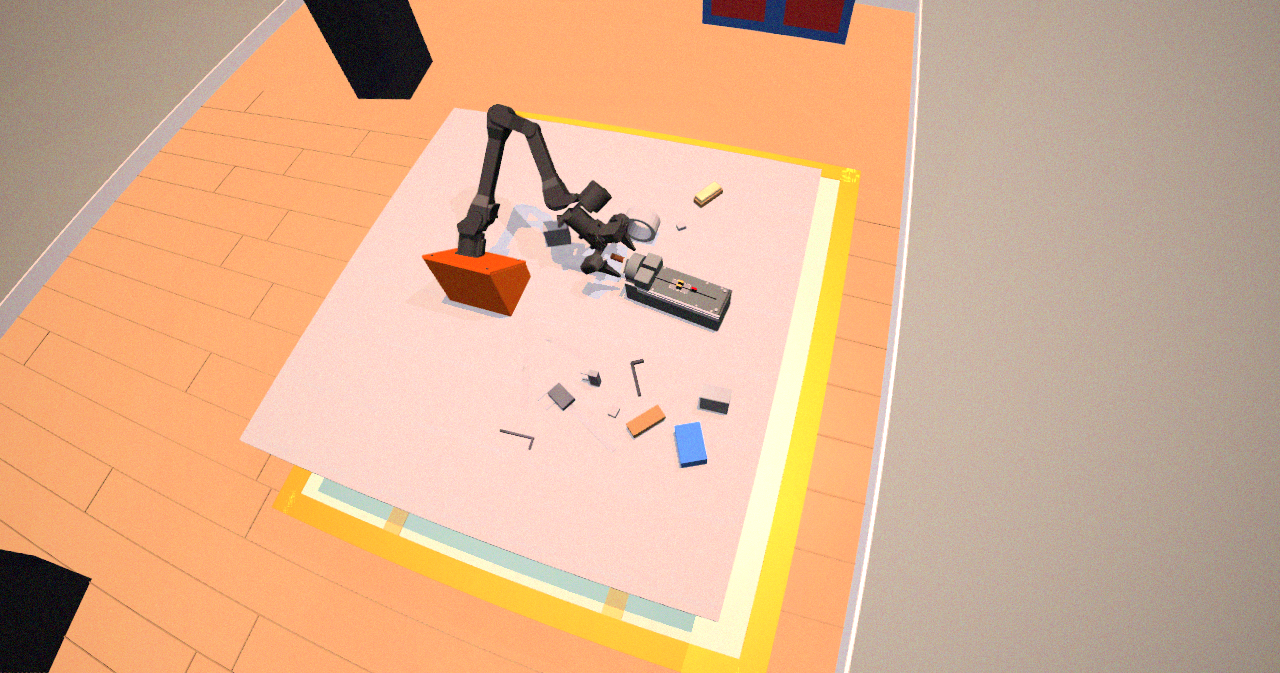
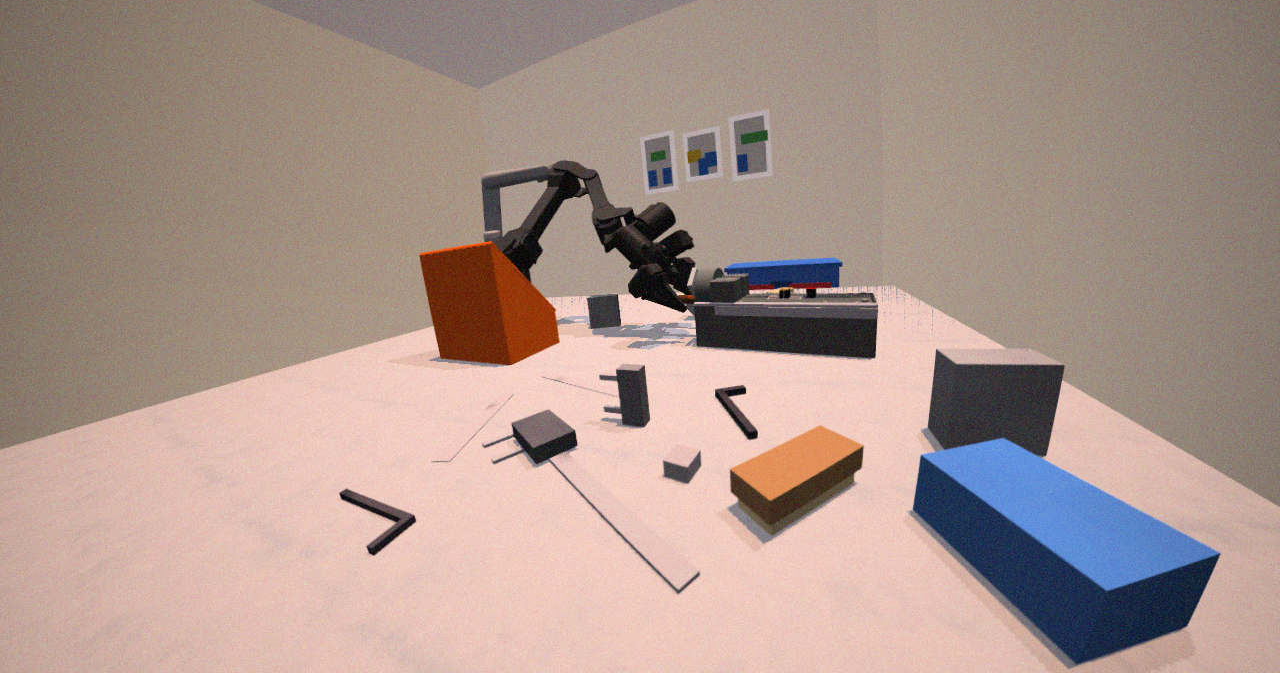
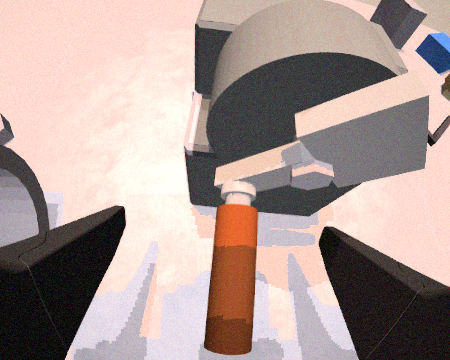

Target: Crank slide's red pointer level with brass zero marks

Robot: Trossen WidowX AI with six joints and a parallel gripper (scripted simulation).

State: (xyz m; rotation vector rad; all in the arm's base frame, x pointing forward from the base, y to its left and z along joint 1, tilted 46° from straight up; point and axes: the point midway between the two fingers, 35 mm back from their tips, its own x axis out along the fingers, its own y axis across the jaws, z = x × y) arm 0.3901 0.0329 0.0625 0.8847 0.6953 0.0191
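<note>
Now: gripper tip 20 mm past the crank handle and 10 mm below it. From my gripper tip the other things lie so: red pointer 190 mm ahead, 80 mm to the right, 30 mm above; blue block 460 mm to the right, 230 mm ahead, 40 mm below.
</note>
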